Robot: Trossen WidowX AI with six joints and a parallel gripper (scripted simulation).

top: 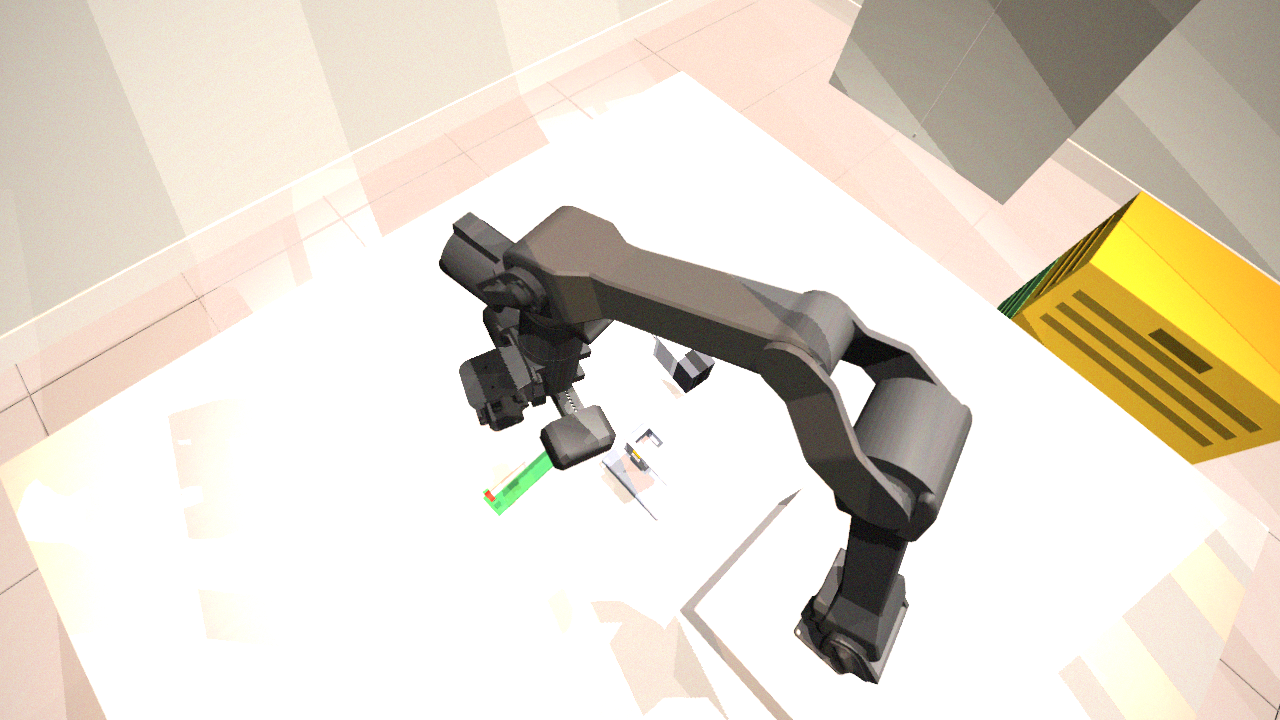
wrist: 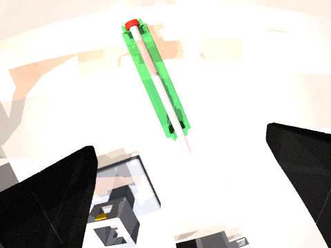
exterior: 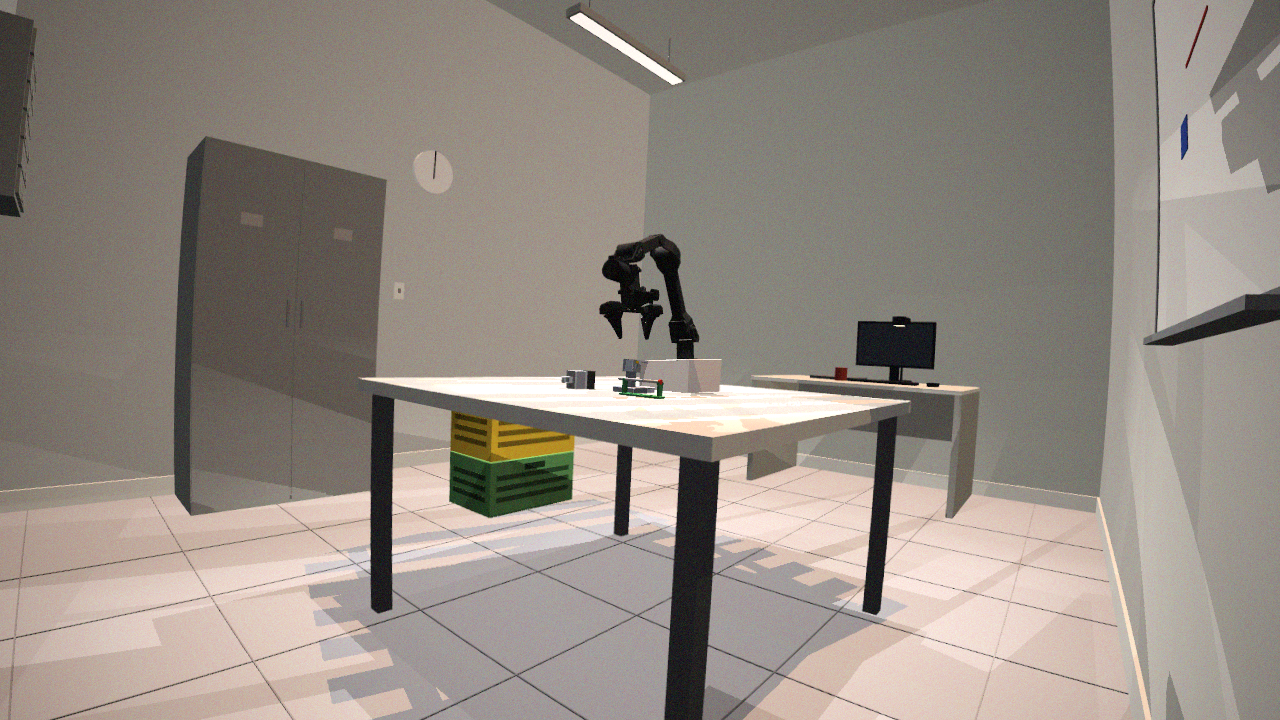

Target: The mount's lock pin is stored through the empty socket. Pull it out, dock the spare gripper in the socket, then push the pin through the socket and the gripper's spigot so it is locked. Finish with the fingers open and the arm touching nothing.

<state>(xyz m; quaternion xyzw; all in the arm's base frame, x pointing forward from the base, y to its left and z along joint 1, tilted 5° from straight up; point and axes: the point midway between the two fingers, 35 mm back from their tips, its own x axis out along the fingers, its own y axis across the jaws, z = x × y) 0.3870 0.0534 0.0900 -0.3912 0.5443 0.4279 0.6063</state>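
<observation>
Now: gripper tip 23 cm to the left of the spare gripper, 13 cm above it and 3 cm past it. Also, from my gripper tip: pin cradle 14 cm below, 4 cm to the left; socket 11 cm below, 11 cm behind, 7 cm to the right.
</observation>
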